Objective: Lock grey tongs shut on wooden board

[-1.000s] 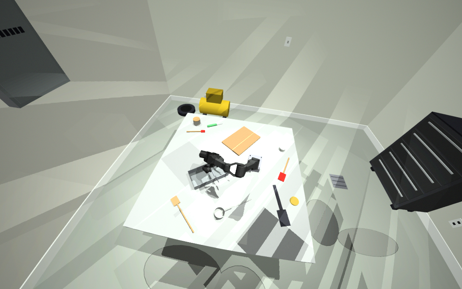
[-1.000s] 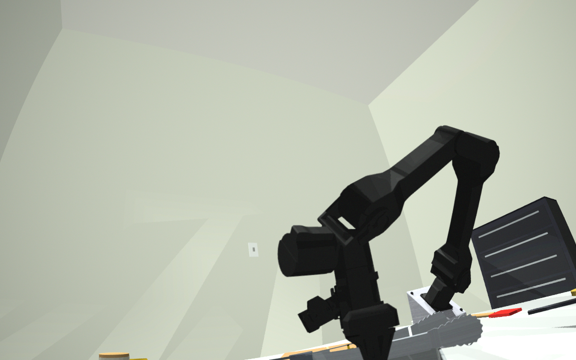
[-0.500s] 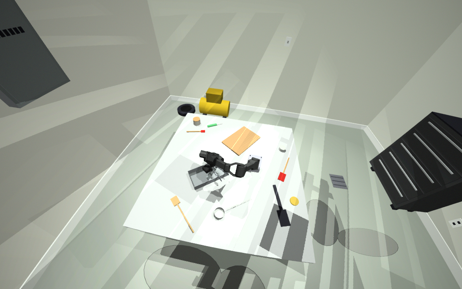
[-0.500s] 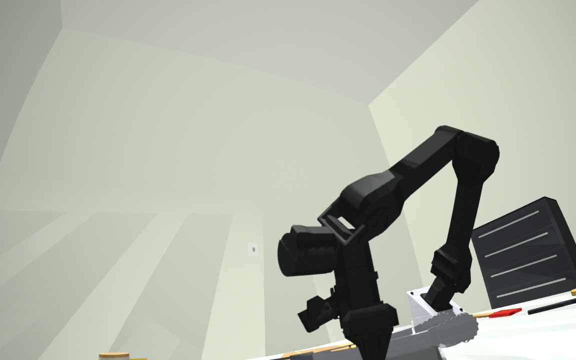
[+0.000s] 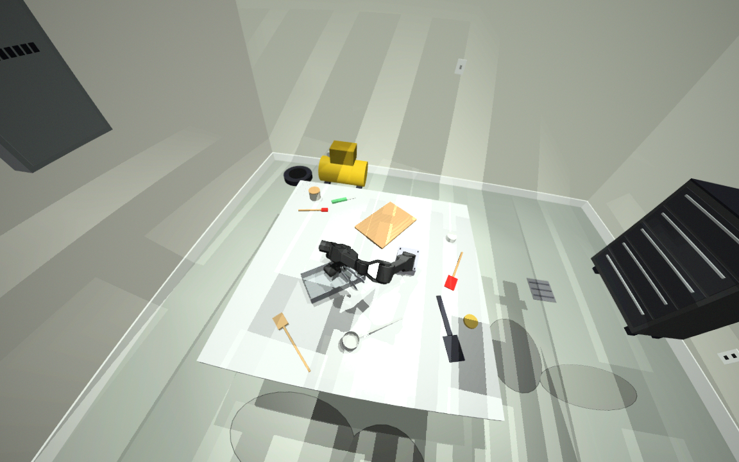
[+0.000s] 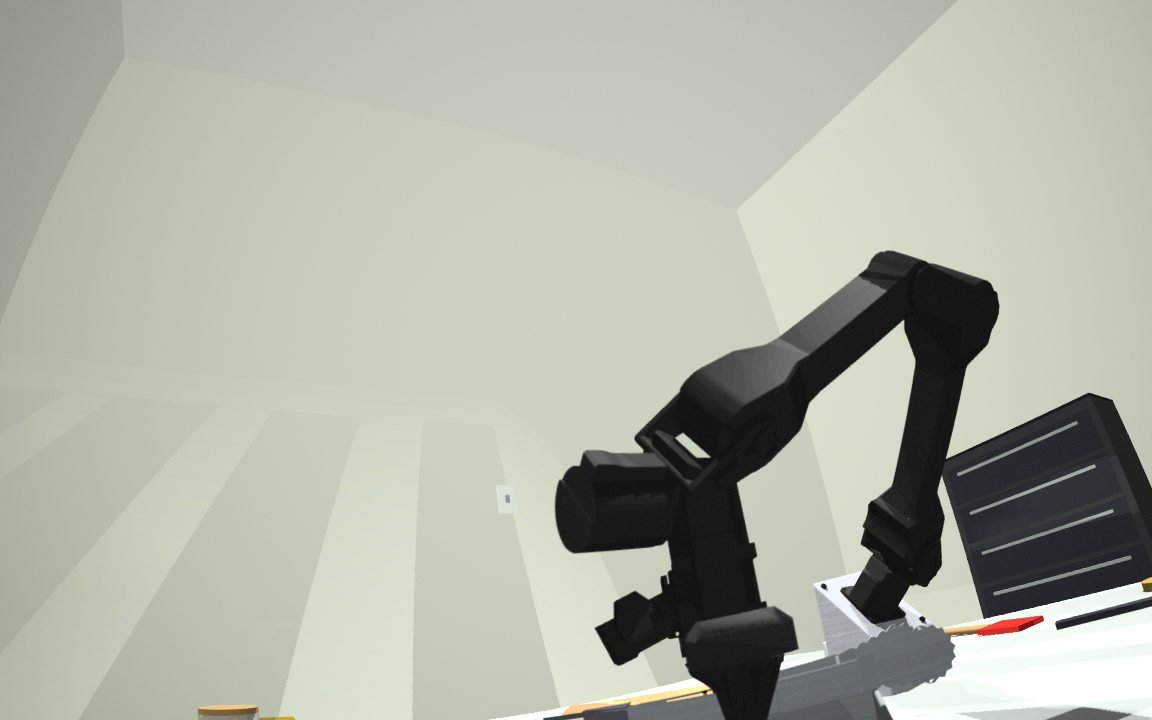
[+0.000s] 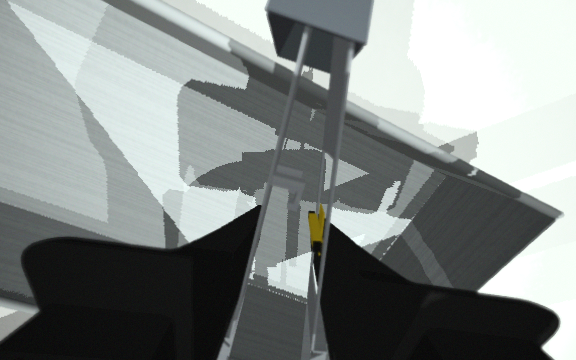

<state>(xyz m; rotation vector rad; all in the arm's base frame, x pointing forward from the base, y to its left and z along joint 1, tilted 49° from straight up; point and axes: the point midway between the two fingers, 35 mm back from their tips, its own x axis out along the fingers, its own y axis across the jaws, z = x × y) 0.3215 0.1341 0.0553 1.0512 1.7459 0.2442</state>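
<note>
Now: gripper tip 5 cm to the right of the grey roasting tin and 3 cm short of it. From my gripper tip the other things lie so: wooden board 44 cm to the right, 16 cm behind, 2 cm below; then red spatula 61 cm behind, 17 cm to the right, 2 cm below; then black spatula 59 cm behind, 16 cm to the left, 3 cm below.
</note>
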